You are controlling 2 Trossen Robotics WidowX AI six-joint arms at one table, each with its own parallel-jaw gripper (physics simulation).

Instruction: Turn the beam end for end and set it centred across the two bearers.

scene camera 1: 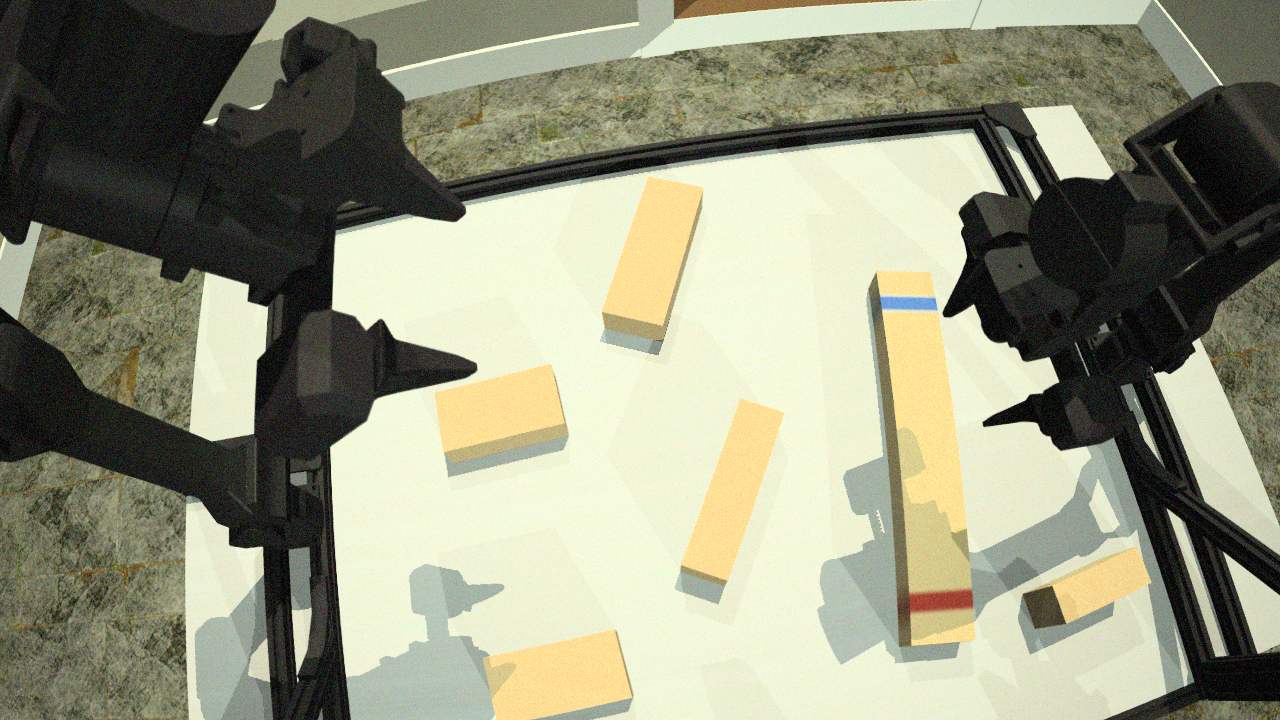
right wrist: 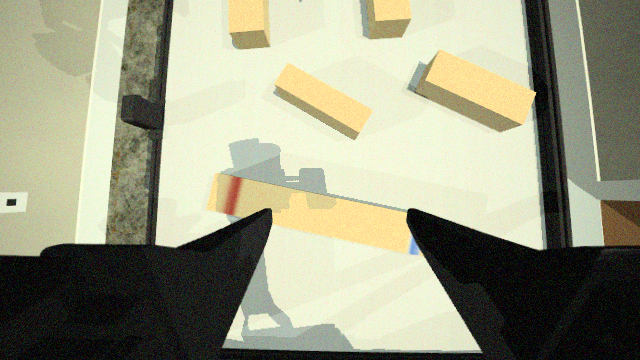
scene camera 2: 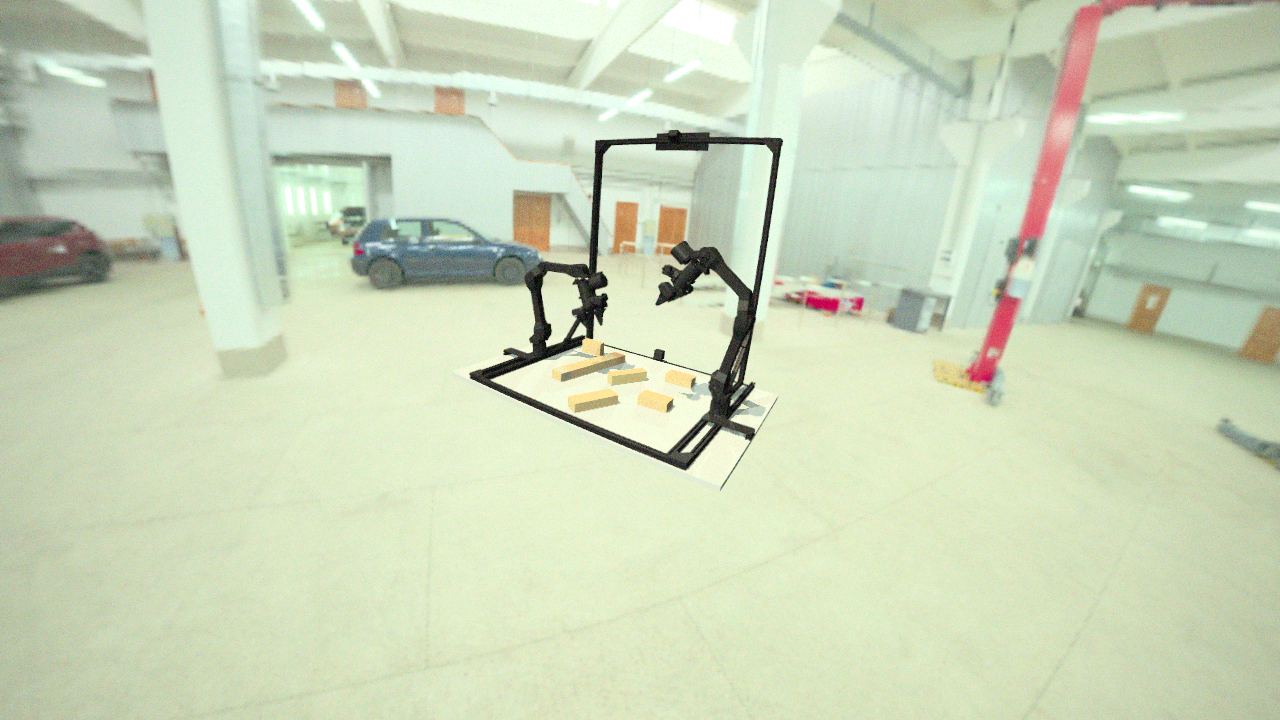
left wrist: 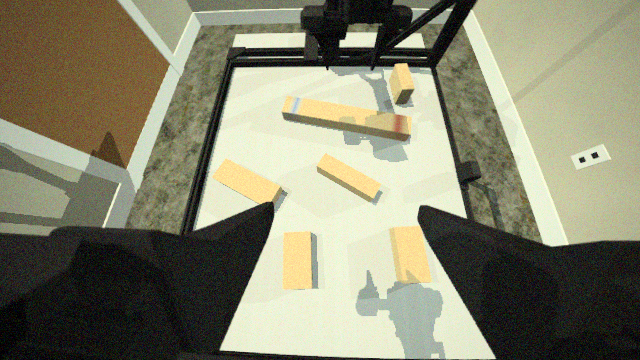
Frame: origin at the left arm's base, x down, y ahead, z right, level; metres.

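Where they show: left gripper, between the fingertips: (scene camera 1: 465,288) (scene camera 2: 662,303) (left wrist: 345,210); right gripper, between the fingertips: (scene camera 1: 966,368) (right wrist: 339,214) (scene camera 2: 595,327) (left wrist: 349,69); left arm's base, origin of its link: (scene camera 1: 293,517) (scene camera 2: 719,412); right arm's base, origin of its link: (scene camera 1: 1120,357) (scene camera 2: 539,353) (left wrist: 330,54).
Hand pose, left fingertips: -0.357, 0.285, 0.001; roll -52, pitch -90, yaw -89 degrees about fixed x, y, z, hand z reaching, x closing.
Observation:
Things, the pixels of their top centre, and the offset from my left fingertips, as dx, dy, dz.
- long wooden beam, centre of its top: (scene camera 1: 928,443) (right wrist: 323,215) (left wrist: 345,113) (scene camera 2: 591,361) +0.338, +0.350, +0.044
- farther block, centre of its top: (scene camera 1: 497,407) (left wrist: 297,259) (scene camera 2: 655,396) +0.338, -0.051, -0.074
- nearer block, centre of its top: (scene camera 1: 555,678) (left wrist: 412,253) (scene camera 2: 681,374) +0.338, -0.033, +0.187
- thick block, centre of its top: (scene camera 1: 655,245) (right wrist: 481,86) (left wrist: 245,181) (scene camera 2: 593,395) +0.338, +0.132, -0.223
- narrow block, centre of its top: (scene camera 1: 734,486) (right wrist: 322,96) (left wrist: 348,174) (scene camera 2: 627,371) +0.332, +0.154, +0.046
- small block, centre of its top: (scene camera 1: 1103,584) (left wrist: 404,75) (scene camera 2: 593,341) +0.313, +0.476, +0.226
The long wooden beam (scene camera 1: 921,402) (scene camera 2: 588,368) (left wrist: 330,110) (right wrist: 350,220) lies flat on the table. In scene camera 1 its blue band is at the far end, its red band at the near end. Two similar short blocks, apparently the bearers, lie roughly parallel at the left: a farther block (scene camera 1: 501,407) (left wrist: 297,260) and a nearer block (scene camera 1: 559,676) (left wrist: 409,255). My left gripper (scene camera 1: 469,290) (left wrist: 345,210) is open and empty, raised near the farther block. My right gripper (scene camera 1: 966,368) (right wrist: 339,214) is open and empty above the table, beside the beam in scene camera 1.
A thick block (scene camera 1: 657,250) (right wrist: 475,90) and a narrow block (scene camera 1: 733,492) (right wrist: 322,100) lie between the bearers and the beam. Another small block (scene camera 1: 1096,586) (left wrist: 401,82) lies right of the beam's red end. A black frame (scene camera 1: 716,147) edges the table.

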